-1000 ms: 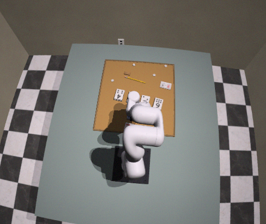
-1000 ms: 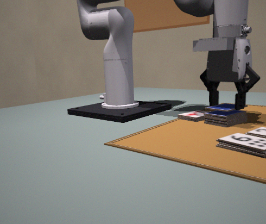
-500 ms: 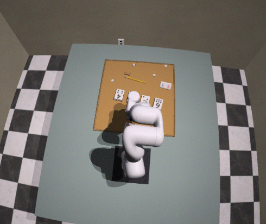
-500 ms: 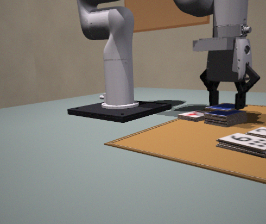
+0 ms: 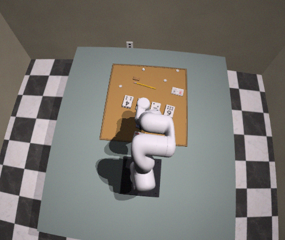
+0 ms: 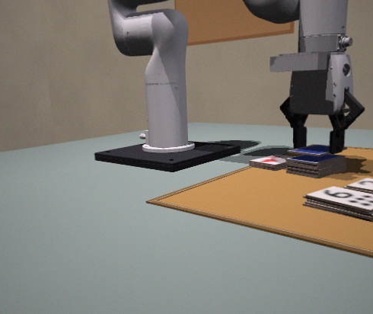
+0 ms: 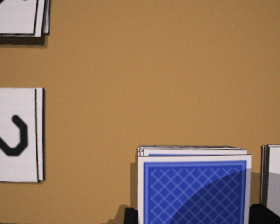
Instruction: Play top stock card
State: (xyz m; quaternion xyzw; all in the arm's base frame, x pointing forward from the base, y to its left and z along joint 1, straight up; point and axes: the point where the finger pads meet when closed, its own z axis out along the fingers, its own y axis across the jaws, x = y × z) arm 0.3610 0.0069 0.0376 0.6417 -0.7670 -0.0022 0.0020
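The red 4 card lies 9 cm behind my hand, 2 cm to the left of it and 4 cm below it. The rest, counted from my hand: red 2 card: 1 cm below; brown mat: 19 cm ahead, 1 cm to the right, 7 cm below; black 4 card: 17 cm ahead, 12 cm to the left, 4 cm below.
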